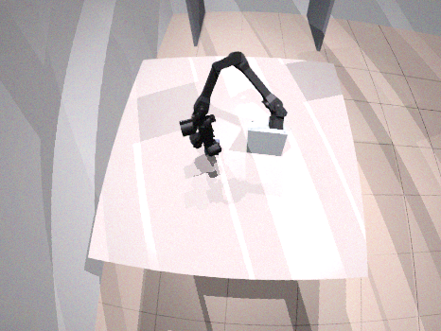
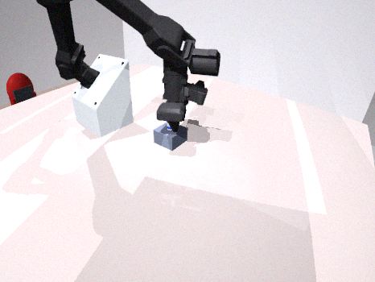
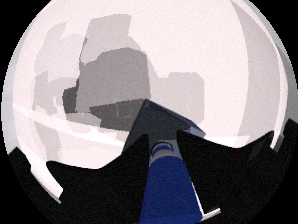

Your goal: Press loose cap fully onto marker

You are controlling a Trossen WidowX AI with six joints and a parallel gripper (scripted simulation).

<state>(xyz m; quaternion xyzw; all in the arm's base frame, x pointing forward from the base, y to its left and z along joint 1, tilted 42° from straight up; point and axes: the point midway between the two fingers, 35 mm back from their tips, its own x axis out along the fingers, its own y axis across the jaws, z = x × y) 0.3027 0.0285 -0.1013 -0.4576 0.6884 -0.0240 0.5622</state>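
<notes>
My gripper tip is now 10 mm past the blue cap, 10 mm to the left of it and 50 mm below it.
</notes>
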